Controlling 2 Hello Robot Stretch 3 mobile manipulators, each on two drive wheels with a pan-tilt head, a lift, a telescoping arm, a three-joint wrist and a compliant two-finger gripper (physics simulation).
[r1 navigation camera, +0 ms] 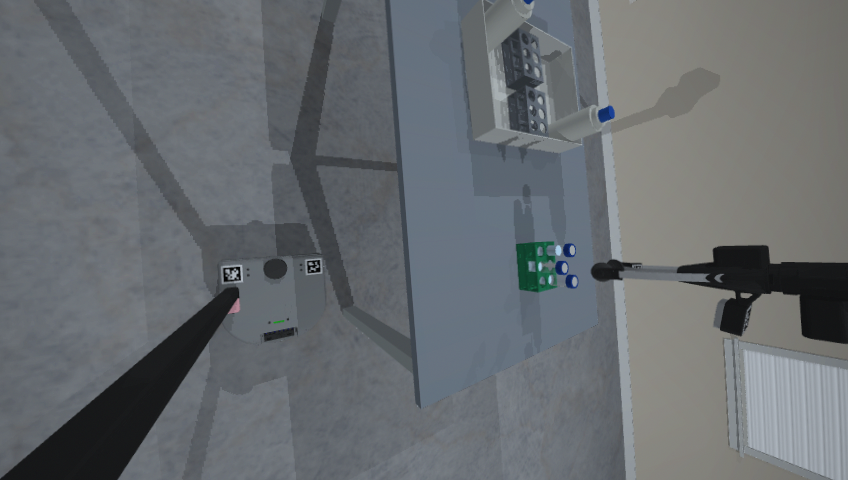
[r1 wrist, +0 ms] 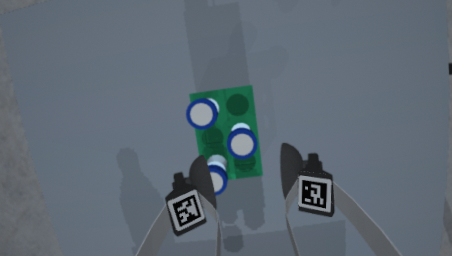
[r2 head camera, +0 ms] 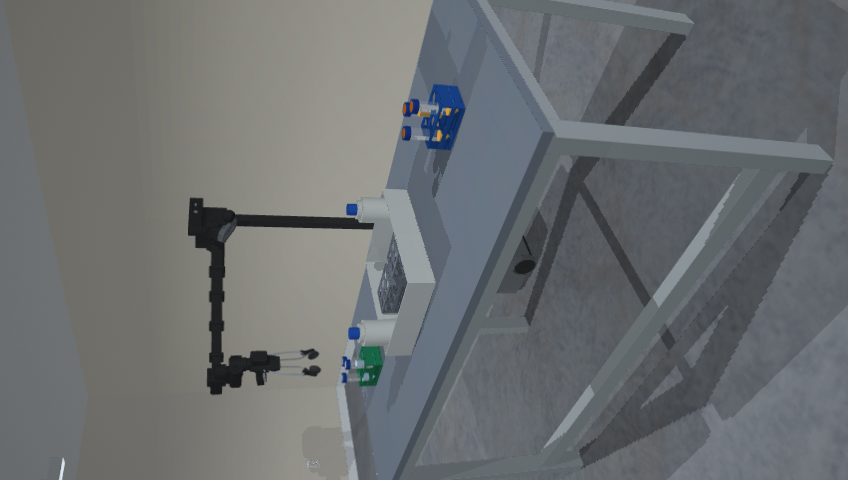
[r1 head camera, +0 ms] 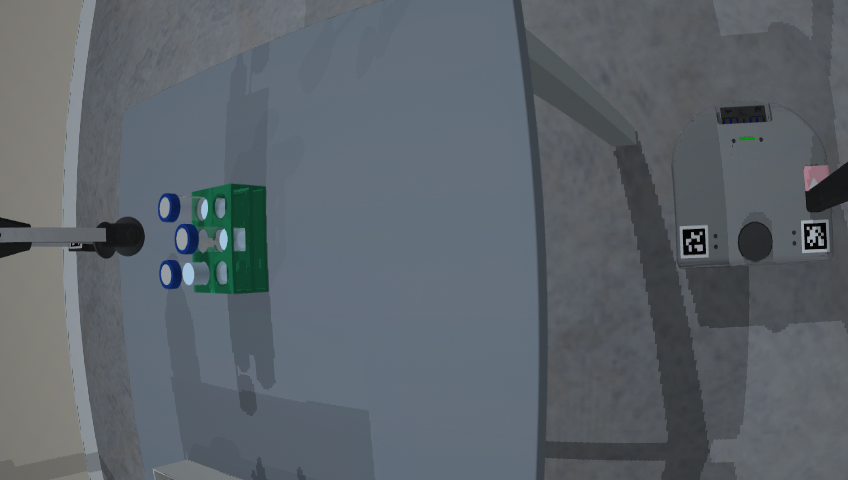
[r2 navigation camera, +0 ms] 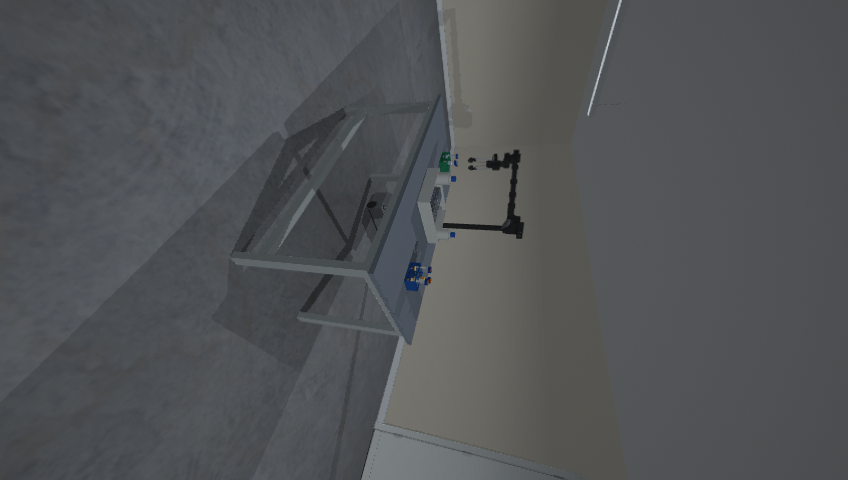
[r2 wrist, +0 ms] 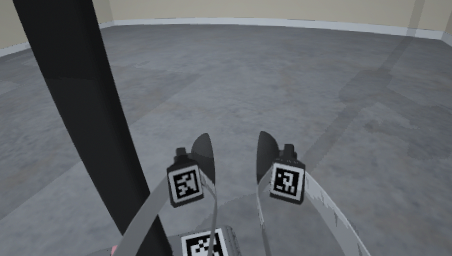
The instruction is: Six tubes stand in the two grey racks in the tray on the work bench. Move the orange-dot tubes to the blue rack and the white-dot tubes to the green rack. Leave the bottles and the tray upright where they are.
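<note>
Three white-dot tubes [r1 head camera: 186, 238] [r1 navigation camera: 562, 267] [r1 wrist: 242, 144] stand in the green rack [r1 head camera: 249, 208] [r1 wrist: 224, 107] [r2 head camera: 371, 356]. Three orange-dot tubes [r2 head camera: 407, 133] stand in the blue rack [r2 head camera: 453, 98] [r2 navigation camera: 411, 285]. Two grey racks [r1 navigation camera: 523, 56] [r2 head camera: 392, 285] sit in the white tray [r1 navigation camera: 480, 77] [r2 head camera: 421, 273]; no tubes show in them. Bottles [r1 navigation camera: 574, 124] [r2 head camera: 373, 208] stand upright at the tray's ends. The r1 gripper [r1 wrist: 246, 172] [r2 head camera: 310, 362] [r1 head camera: 124, 236] is open and empty, above the tube caps. The r2 gripper [r2 wrist: 236, 156] is open and empty, away from the bench.
The work bench [r1 head camera: 386, 237] [r2 head camera: 505, 89] carries the racks and tray. The r1 base [r1 head camera: 743, 196] [r1 navigation camera: 273, 297] stands beside its long edge. The r1 arm [r2 head camera: 216, 297] reaches high over the bench. The r2 mast [r2 wrist: 80, 100] rises beside its gripper. A wall [r1 navigation camera: 684, 178] stands beyond the bench.
</note>
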